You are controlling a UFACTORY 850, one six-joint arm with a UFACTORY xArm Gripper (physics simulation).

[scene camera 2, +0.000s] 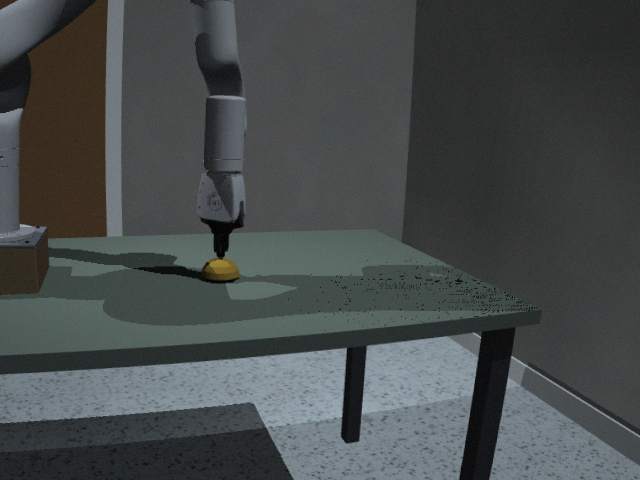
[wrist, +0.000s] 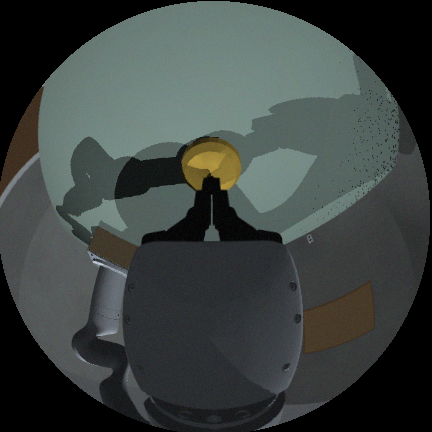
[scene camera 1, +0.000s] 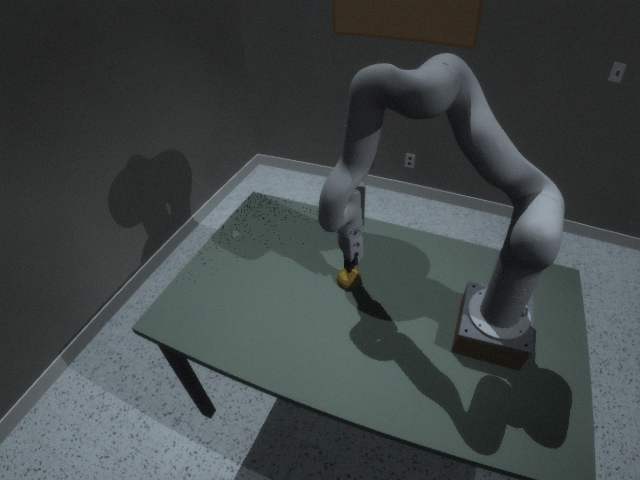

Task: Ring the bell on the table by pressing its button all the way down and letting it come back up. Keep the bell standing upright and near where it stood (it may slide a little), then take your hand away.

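Note:
The yellow dome bell (scene camera 1: 348,279) (scene camera 2: 220,270) (wrist: 212,157) stands upright on the green table (scene camera 1: 258,330) (scene camera 2: 310,253) (wrist: 200,65). My gripper (scene camera 1: 349,269) (scene camera 2: 220,254) (wrist: 211,188) is shut, with nothing between its fingers, and points down right over the middle of the bell. In the second scene view the fingertips are at the very top of the dome, with the small black button between them and the dome. The button is low and mostly hidden by the fingertips, so its exact height is hard to tell.
The arm's base block (scene camera 1: 491,348) (scene camera 2: 20,268) stands on the table, to the right in the first scene view and to the left in the second. Arm shadows fall across the table around the bell. Walls stand behind the table.

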